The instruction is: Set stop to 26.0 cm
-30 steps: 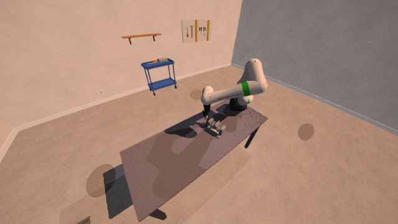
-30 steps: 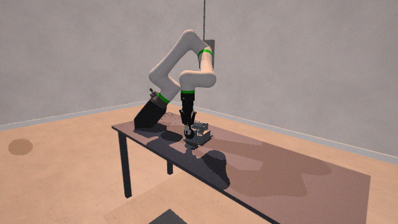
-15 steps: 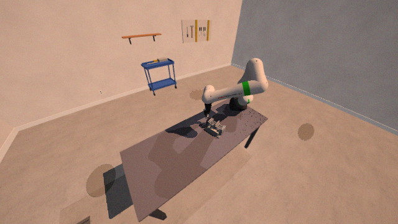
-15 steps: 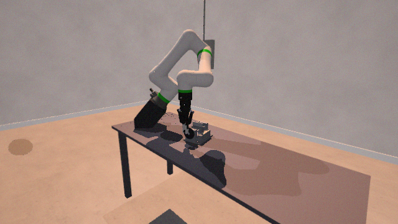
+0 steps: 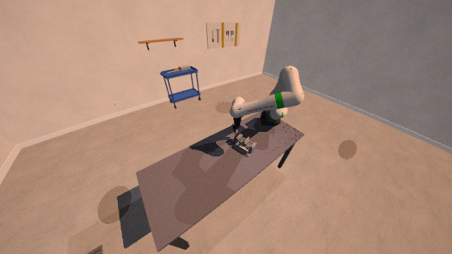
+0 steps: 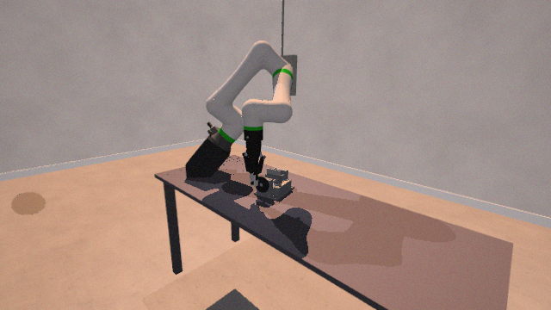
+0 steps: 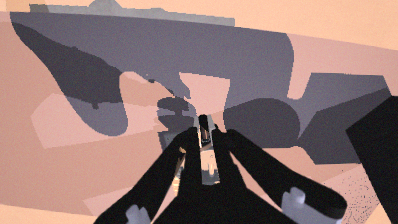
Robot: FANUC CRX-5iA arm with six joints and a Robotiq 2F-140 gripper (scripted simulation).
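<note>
The handwheel lies 20 mm to the left of my hand and 20 mm below it. The rest, counted from my hand: grey stop fixture (10 mm behind, 160 mm to the left, 20 mm below).
</note>
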